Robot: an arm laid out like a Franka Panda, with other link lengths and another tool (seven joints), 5 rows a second.
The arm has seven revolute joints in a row. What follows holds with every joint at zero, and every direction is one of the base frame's.
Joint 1 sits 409.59 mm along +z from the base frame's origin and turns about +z.
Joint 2 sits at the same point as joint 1 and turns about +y.
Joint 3 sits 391.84 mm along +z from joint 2 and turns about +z.
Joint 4 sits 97.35 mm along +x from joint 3 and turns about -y.
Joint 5 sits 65.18 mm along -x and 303.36 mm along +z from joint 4 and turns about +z.
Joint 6 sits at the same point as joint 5 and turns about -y.
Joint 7 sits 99.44 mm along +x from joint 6 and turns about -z.
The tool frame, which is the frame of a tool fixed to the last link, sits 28 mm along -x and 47 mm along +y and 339.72 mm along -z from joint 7; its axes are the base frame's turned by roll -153.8, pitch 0 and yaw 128.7 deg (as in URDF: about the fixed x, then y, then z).
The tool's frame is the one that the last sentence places.
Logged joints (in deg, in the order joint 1, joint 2, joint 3, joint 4, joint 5, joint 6, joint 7), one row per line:
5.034, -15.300, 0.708, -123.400, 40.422, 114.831, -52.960
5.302, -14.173, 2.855, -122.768, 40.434, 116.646, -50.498
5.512, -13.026, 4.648, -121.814, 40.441, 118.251, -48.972
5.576, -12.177, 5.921, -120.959, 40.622, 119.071, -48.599
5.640, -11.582, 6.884, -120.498, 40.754, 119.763, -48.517
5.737, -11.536, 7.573, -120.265, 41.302, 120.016, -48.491
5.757, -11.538, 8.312, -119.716, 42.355, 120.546, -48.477
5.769, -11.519, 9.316, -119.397, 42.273, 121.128, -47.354
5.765, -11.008, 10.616, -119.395, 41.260, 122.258, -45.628
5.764, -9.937, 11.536, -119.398, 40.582, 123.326, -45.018
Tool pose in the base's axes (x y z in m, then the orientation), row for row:
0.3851, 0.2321, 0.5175, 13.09, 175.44, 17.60
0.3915, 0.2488, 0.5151, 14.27, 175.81, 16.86
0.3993, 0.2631, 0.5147, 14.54, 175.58, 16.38
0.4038, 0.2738, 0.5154, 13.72, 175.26, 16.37
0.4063, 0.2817, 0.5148, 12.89, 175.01, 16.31
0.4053, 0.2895, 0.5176, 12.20, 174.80, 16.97
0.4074, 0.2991, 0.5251, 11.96, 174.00, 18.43
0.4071, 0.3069, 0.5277, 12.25, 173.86, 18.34
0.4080, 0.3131, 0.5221, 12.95, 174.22, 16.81
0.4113, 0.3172, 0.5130, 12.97, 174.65, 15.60
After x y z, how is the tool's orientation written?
As a rotation vector, in degrees.
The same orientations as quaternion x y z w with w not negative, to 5 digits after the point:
0.07401, 0.99189, 0.09951, 0.02787
0.08051, 0.99190, 0.09512, 0.02450
0.08215, 0.99196, 0.09254, 0.02669
0.07767, 0.99221, 0.09268, 0.03004
0.07310, 0.99248, 0.09249, 0.03280
0.06926, 0.99234, 0.09634, 0.03451
0.06814, 0.99132, 0.10500, 0.04029
0.06984, 0.99120, 0.10456, 0.04141
0.07373, 0.99190, 0.09571, 0.03919
0.07372, 0.99266, 0.08867, 0.03643

